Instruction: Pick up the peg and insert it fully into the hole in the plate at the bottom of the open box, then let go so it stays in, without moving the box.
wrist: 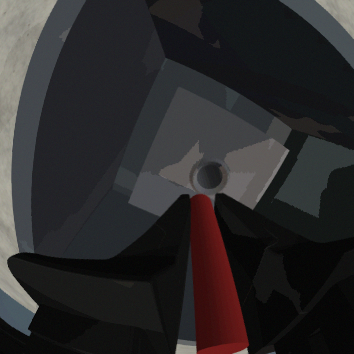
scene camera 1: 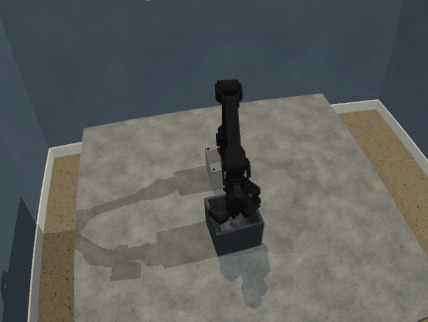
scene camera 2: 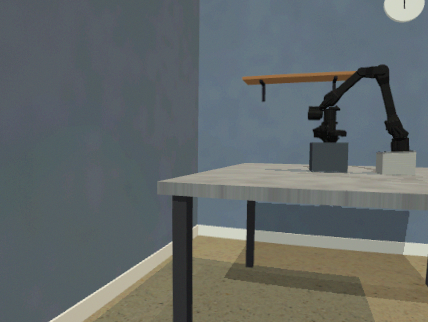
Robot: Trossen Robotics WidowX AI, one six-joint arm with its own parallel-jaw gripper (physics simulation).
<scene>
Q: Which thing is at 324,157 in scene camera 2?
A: A dark grey box.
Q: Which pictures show the dark grey box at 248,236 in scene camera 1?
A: The wrist view, scene camera 1 and scene camera 2: all of them.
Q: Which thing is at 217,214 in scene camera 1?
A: The gripper.
</scene>
